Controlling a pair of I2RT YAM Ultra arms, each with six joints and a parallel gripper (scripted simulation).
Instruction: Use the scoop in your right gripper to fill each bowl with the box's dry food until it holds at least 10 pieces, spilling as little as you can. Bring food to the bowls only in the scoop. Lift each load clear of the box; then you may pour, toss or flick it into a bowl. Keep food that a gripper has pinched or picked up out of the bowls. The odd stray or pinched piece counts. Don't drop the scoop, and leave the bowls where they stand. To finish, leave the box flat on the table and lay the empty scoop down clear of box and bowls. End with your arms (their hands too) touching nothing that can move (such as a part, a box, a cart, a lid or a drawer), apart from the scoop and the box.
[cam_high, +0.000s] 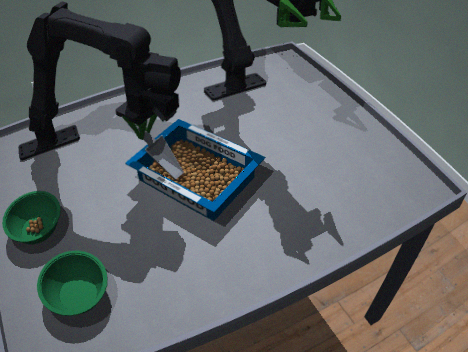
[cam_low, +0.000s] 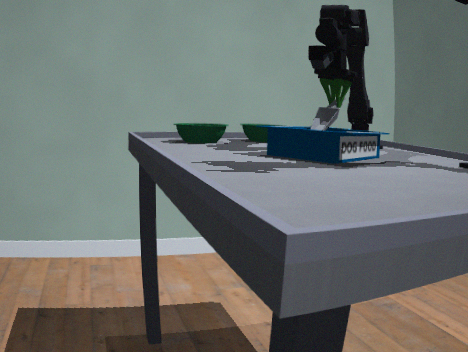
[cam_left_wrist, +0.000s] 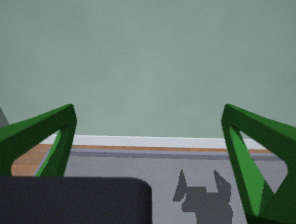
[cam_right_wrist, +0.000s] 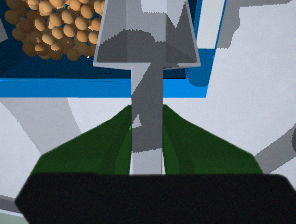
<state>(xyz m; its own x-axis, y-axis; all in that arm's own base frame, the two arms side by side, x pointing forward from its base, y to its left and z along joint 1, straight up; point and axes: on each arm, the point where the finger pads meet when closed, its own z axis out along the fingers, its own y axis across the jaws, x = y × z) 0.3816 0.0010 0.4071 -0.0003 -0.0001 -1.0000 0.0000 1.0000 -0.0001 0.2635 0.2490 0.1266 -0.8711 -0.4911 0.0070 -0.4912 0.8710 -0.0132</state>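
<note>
Now: the box 8 cm ahead of my right hand, 10 cm to the left of it and 8 cm below it. Also, from my right hand: grey scoop: 3 cm ahead, 2 cm to the left, 3 cm below.
</note>
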